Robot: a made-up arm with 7 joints.
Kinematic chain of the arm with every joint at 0, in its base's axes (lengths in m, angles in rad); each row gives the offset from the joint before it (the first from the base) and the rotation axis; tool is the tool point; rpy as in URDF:
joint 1: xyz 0 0 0 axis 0.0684 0.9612 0.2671
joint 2: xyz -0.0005 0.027 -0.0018 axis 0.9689 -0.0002 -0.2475
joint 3: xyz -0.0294 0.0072 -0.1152 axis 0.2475 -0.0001 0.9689
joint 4: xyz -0.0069 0 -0.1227 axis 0.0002 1 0
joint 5: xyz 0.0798 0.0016 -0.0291 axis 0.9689 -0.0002 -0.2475
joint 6: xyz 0.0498 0 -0.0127 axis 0.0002 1 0
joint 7: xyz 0.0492 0 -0.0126 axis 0.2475 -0.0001 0.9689
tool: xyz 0 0 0 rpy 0 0.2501 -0.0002
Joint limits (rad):
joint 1: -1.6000..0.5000
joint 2: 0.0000..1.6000
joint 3: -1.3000..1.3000
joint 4: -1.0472..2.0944
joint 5: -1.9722..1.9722
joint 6: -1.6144..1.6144
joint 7: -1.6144..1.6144
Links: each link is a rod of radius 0.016 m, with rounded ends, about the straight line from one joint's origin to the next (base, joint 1, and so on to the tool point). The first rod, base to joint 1, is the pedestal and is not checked.
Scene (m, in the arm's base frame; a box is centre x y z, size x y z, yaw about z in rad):
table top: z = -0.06
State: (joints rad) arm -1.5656 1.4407 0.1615 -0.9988 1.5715 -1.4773 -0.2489
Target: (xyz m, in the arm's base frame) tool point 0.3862 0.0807 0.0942
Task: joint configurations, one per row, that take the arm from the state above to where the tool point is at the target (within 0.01 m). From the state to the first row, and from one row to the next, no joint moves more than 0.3 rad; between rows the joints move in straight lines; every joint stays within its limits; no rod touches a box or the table.
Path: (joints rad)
1: -1.5713 1.3071 0.1348 -0.7245 1.6359 -1.3646 -0.2489
2: -1.5771 1.1735 0.1081 -0.4503 1.7004 -1.2518 -0.2489
3: -1.5828 1.0399 0.0814 -0.1760 1.7648 -1.1391 -0.2489
4: -1.5885 0.9063 0.0547 0.0983 1.8292 -1.0263 -0.2489
5: -1.5943 0.7727 0.0280 0.3725 1.8937 -0.9136 -0.2489
6: -1.6000 0.6391 0.0014 0.6468 1.9581 -0.8008 -0.2489

